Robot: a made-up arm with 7 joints.
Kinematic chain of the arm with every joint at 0, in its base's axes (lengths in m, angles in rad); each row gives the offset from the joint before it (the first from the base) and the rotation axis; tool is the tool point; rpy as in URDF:
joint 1: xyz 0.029 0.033 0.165 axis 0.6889 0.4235 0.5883
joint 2: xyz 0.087 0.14 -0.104 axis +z
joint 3: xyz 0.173 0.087 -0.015 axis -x
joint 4: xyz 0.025 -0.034 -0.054 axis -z
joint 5: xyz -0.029 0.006 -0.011 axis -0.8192 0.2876 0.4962
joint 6: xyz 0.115 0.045 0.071 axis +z
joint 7: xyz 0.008 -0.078 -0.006 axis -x
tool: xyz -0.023 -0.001 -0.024 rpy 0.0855 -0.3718 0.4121
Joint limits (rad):
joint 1: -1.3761..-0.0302
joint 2: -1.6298..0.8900
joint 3: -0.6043..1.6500
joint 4: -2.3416..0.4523
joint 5: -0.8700..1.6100
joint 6: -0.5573..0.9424
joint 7: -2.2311..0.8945
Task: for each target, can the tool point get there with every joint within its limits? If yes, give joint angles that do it. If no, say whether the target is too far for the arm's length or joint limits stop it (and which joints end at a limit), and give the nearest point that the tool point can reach.
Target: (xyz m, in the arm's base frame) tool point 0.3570 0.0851 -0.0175
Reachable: yes | joints -0.2291 -0.4709 1.2527 -1.6103 0.2578 0.4082 -0.0581
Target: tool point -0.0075 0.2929 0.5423
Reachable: no: joint limits stop it (at a limit: joint 1, joint 3, joint 4, joint 5, joint 6, joint 7) | nearest point 0.0354 0.0109 0.3700 | short by 0.333 m
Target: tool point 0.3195 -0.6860 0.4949
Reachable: no: too far | nearest point 0.2643 -0.3575 0.3644 | short by 0.358 m
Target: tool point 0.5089 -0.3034 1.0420
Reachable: no: too far | nearest point 0.3156 -0.1462 0.4496 | short by 0.643 m
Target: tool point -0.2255 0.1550 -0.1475
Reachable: no: joint limits stop it (at a limit: joint 1, joint 2, joint 5, joint 6, joint 7) | nearest point 0.0244 0.0545 -0.0302 | short by 0.294 m
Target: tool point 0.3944 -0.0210 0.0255
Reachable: yes | joints -0.5777 -0.4479 0.4119 -0.5549 1.3790 -0.3203 -0.0834
